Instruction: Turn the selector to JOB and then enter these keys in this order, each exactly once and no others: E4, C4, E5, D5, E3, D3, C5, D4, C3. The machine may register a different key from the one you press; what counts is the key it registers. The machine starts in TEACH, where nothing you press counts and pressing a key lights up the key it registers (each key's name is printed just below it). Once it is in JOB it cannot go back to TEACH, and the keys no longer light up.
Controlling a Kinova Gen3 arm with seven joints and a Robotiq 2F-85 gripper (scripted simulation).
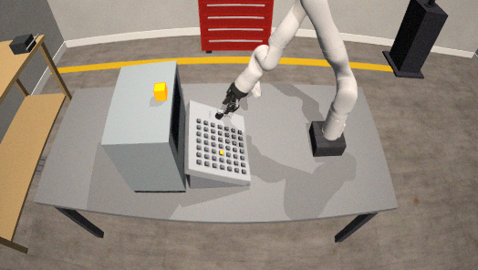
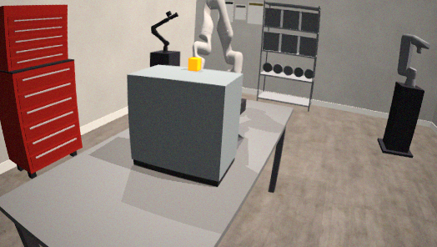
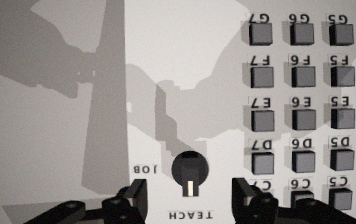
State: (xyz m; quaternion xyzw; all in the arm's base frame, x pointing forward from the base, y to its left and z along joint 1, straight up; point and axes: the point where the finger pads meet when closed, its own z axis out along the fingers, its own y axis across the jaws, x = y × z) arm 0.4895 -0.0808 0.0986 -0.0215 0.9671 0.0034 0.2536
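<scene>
My hand is 4 cm short of the black selector knob and 5 cm above it. Round my hand: key C4 (5 cm ahead, 16 cm to the left, 5 cm below); keypad (5 cm ahead, 12 cm to the left, 10 cm below); key D4 (2 cm ahead, 16 cm to the left, 7 cm below).
</scene>
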